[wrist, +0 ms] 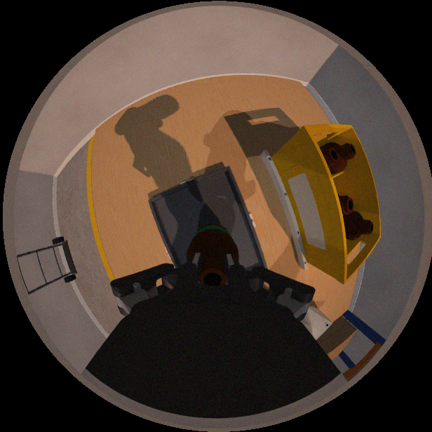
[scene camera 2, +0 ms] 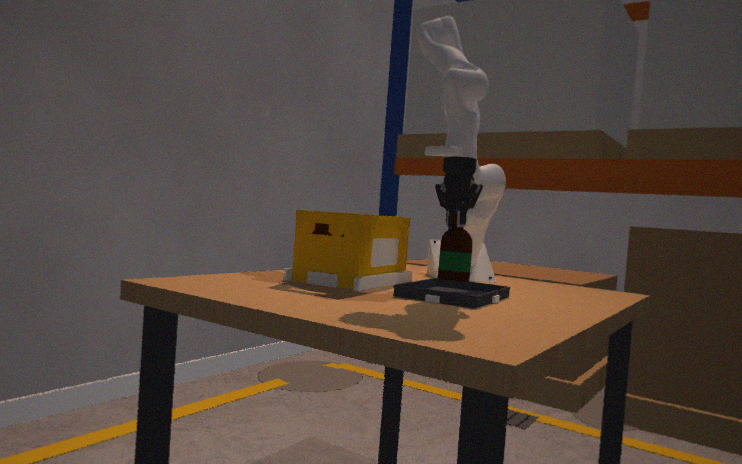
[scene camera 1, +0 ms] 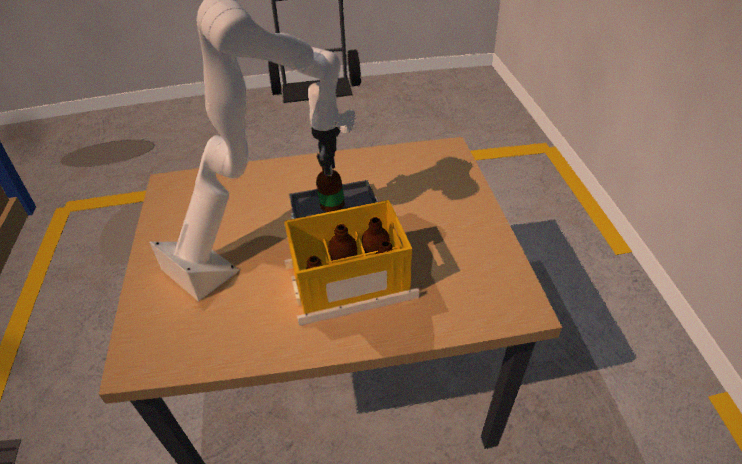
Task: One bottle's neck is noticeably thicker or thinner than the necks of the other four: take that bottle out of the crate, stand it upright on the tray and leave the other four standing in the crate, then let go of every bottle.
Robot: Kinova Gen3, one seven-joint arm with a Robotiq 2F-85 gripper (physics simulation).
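My gripper is shut on the neck of a brown bottle with a green label. The bottle is upright over the dark tray, its base about level with the tray's rim in scene camera 2; whether it touches the tray floor is not clear. The yellow crate holds several brown bottles, partly hidden by its walls. The fingers cover much of the held neck, so its thickness is hard to compare.
White strips run along the crate's foot on the wooden table. The crate's near wall stands close to the tray. The arm's white base is at the left in scene camera 1. A hand truck stands behind the table.
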